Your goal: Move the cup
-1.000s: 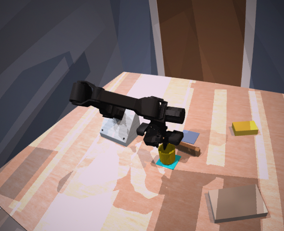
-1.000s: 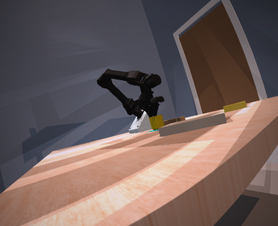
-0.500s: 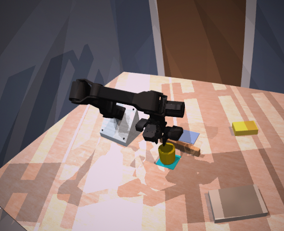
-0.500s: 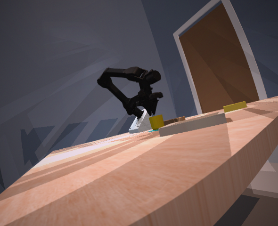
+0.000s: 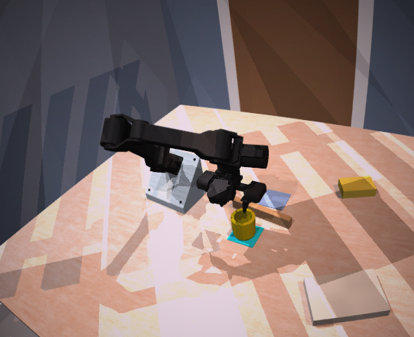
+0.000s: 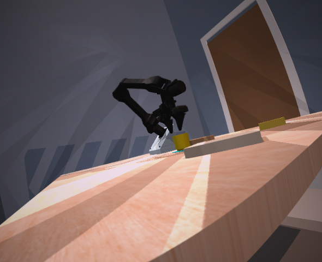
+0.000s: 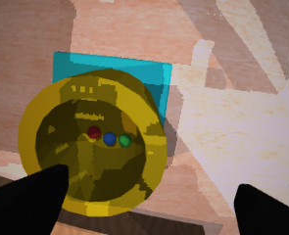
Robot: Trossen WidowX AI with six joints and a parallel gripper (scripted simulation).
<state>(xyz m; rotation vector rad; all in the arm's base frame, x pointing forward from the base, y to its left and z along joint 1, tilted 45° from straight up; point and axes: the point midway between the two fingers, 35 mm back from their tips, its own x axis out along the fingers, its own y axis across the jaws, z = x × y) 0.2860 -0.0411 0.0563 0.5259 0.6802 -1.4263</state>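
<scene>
My gripper tip is now 3 cm short of the yellow cup and 5 cm above it. From my gripper tip the other things lie so: cyan pad: 3 cm ahead, 10 cm below; then brown wooden bar: 3 cm ahead, 9 cm to the left, 8 cm below; then pale blue pad: 4 cm ahead, 18 cm to the left, 10 cm below.
</scene>
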